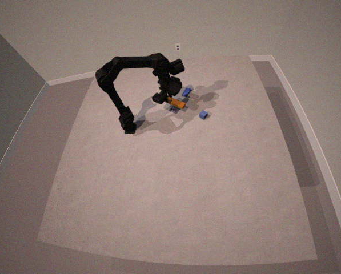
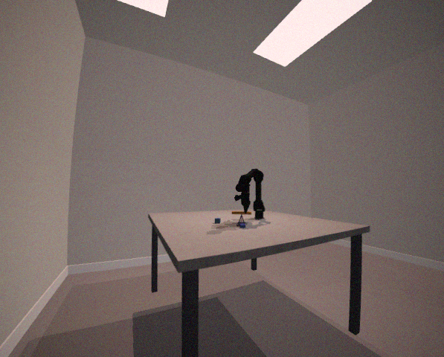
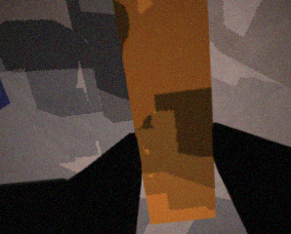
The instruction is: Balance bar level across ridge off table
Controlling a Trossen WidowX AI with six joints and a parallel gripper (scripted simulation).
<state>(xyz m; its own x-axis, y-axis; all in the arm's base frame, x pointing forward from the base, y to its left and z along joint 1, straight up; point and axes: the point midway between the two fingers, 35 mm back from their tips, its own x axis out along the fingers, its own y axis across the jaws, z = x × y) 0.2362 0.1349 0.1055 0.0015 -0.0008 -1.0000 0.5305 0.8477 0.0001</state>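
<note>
My gripper tip is 20 mm short of the orange bar and 10 mm to the left of it.
</note>
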